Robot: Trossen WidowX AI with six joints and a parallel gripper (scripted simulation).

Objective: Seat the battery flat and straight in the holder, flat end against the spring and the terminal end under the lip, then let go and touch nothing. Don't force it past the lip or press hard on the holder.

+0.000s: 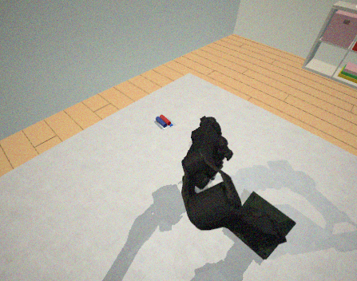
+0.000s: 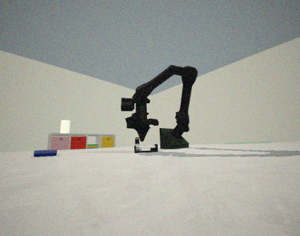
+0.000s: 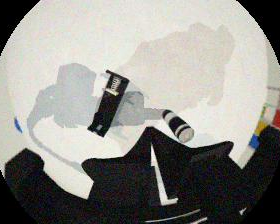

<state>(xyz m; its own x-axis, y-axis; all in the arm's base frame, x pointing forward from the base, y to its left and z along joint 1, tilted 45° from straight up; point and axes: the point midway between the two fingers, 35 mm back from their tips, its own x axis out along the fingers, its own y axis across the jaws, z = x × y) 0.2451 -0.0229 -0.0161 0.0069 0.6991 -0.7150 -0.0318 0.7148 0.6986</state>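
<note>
Now: gripper tip 40 mm to the left of the battery and 10 mm above it.
</note>
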